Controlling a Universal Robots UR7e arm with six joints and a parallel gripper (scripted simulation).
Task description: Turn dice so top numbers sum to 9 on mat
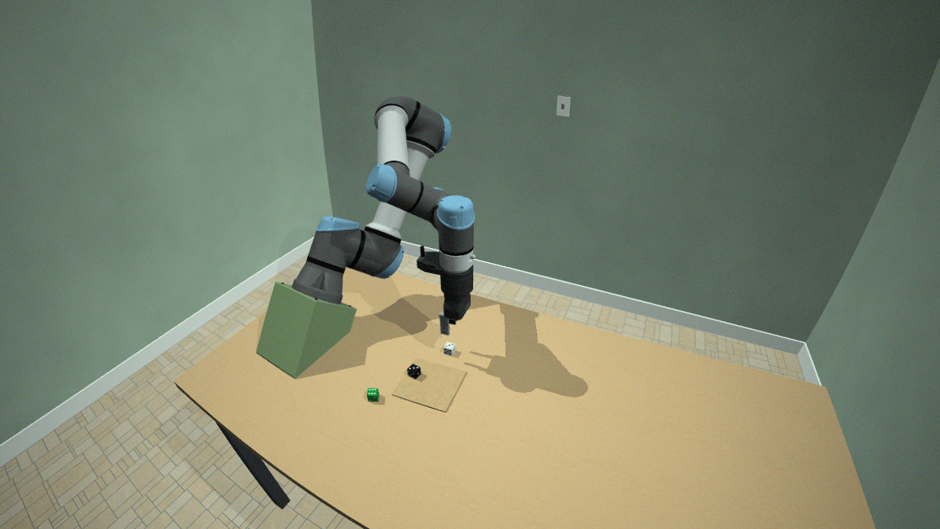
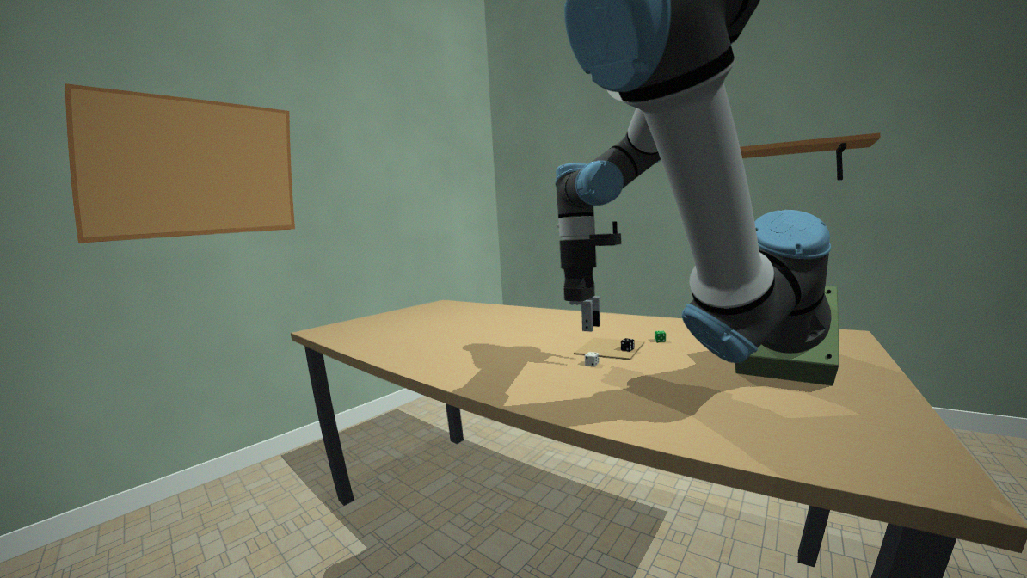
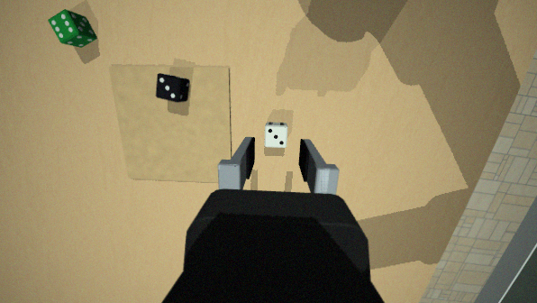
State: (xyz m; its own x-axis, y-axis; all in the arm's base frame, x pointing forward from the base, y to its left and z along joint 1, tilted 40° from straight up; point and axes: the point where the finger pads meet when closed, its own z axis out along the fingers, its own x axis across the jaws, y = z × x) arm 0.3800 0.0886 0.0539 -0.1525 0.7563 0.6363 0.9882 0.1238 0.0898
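The white die lies 9 cm below my hand. Also, from my hand: green die: 24 cm to the right, 9 cm below, 7 cm behind; then black die: 12 cm to the right, 8 cm below, 3 cm behind; then tan mat: 12 cm to the right, 10 cm below, 2 cm ahead.
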